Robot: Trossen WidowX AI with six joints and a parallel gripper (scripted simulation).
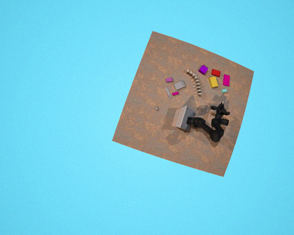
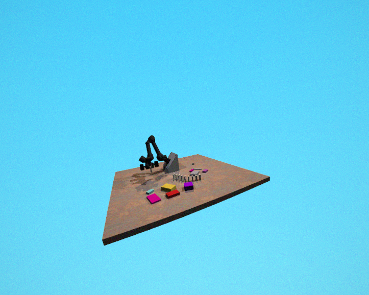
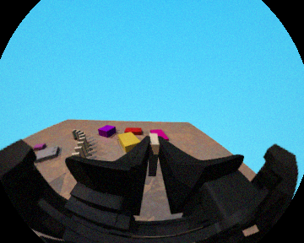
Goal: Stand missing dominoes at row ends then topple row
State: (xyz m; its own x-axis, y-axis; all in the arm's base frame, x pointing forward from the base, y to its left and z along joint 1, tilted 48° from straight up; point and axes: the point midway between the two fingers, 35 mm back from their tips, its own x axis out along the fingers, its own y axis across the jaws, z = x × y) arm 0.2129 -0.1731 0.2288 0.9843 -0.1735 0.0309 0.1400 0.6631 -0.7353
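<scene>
Now: gripper tip 170 mm short of the cyan block, 150 mm above it and 80 mm to the left of it. The rest, counted from my gripper tip: red block 350 mm ahead, 150 mm below, 50 mm to the left; yellow block 230 mm ahead, 140 mm below, 60 mm to the left; grey block 430 mm to the left, 150 mm below, 100 mm ahead.
</scene>
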